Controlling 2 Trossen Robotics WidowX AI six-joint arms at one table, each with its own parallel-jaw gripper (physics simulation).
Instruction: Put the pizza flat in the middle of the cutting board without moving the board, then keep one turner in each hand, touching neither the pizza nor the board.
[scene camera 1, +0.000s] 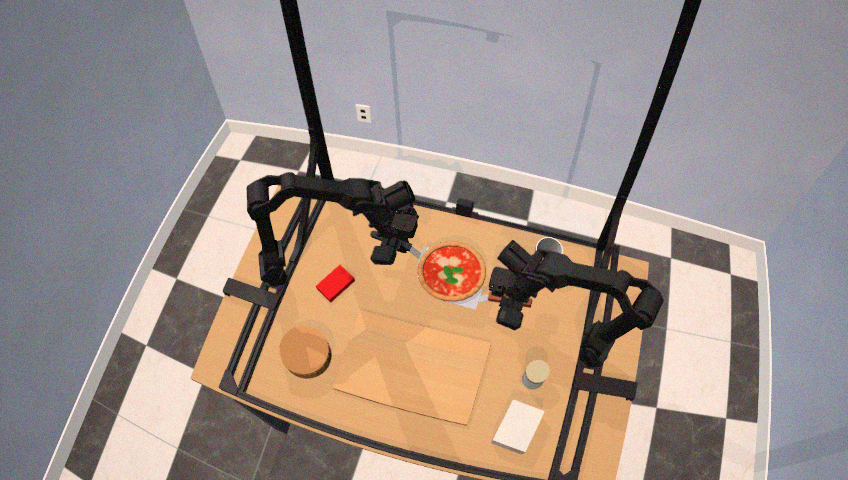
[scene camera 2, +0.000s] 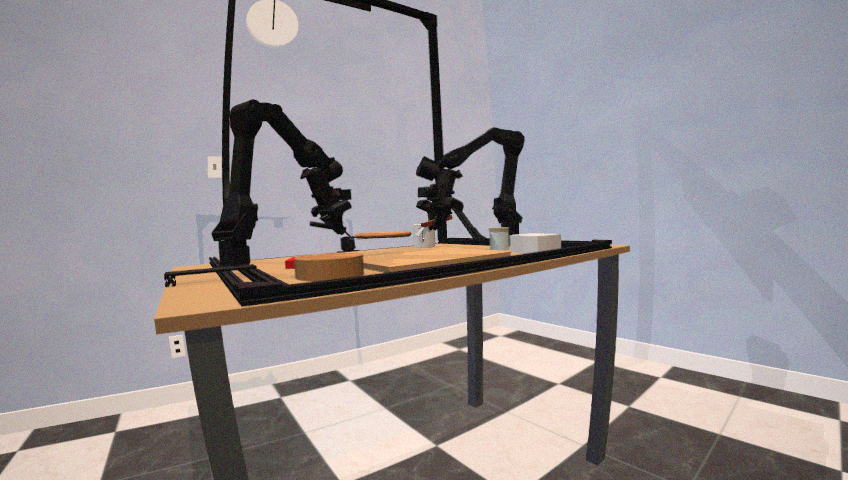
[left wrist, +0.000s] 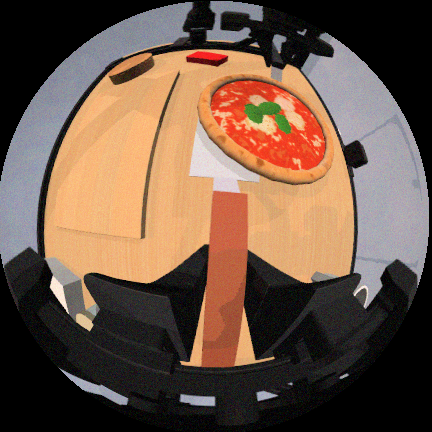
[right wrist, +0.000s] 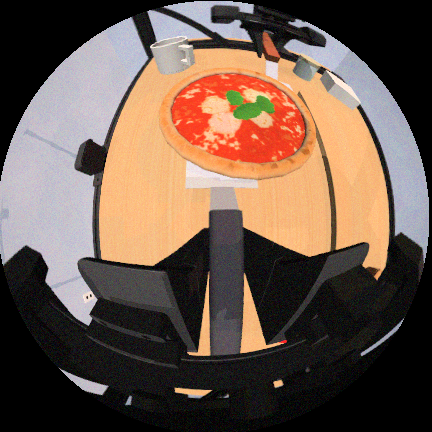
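Observation:
The pizza (scene camera 1: 451, 271) (scene camera 2: 382, 234) (left wrist: 270, 125) (right wrist: 240, 120) is roughly level, raised above the table behind the cutting board (scene camera 1: 440, 380) (scene camera 2: 410, 259), its opposite edges over two turner blades. My left gripper (left wrist: 222, 250) is shut on the orange-handled turner (left wrist: 227, 220) (right wrist: 270, 47), whose white blade (scene camera 1: 470, 300) reaches under the pizza's near right edge in scene camera 1. My right gripper (right wrist: 222, 232) is shut on the dark-handled turner (right wrist: 226, 280), whose blade (right wrist: 220, 181) reaches under the opposite edge. The pizza hides most of both blades. The board lies flat, apart from pizza and turners.
A red block (scene camera 1: 335, 283) and a round wooden block (scene camera 1: 304, 350) (scene camera 2: 329, 267) lie left of the board. A lidded jar (scene camera 1: 536, 372) (scene camera 2: 499, 237) and a white box (scene camera 1: 518, 425) (scene camera 2: 535, 242) stand right of it. A mug (scene camera 2: 424, 236) (right wrist: 172, 56) stands behind my left arm.

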